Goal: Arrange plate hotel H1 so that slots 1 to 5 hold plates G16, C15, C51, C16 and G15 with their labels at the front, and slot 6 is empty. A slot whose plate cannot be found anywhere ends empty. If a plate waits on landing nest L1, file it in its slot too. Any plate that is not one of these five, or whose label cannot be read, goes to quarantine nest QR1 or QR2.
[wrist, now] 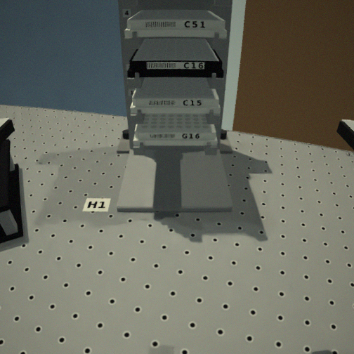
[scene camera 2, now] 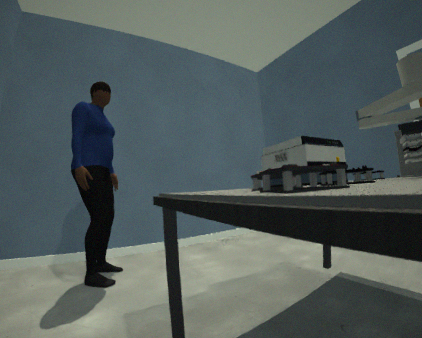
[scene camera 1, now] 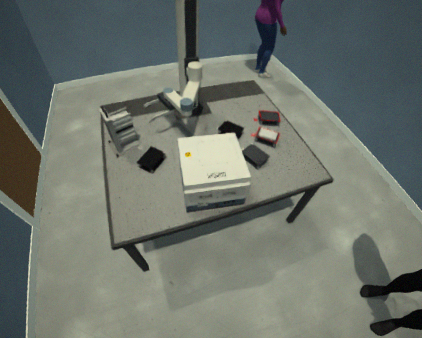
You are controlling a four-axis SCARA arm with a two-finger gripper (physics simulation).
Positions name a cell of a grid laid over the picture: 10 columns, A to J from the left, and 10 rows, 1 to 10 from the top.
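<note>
I see a large white instrument (scene camera 2: H5). The wrist view shows me a plate C15 (wrist: E3) and a plate C16 (wrist: E2), and a plate G16 (wrist: E4) is in sight there too.
</note>
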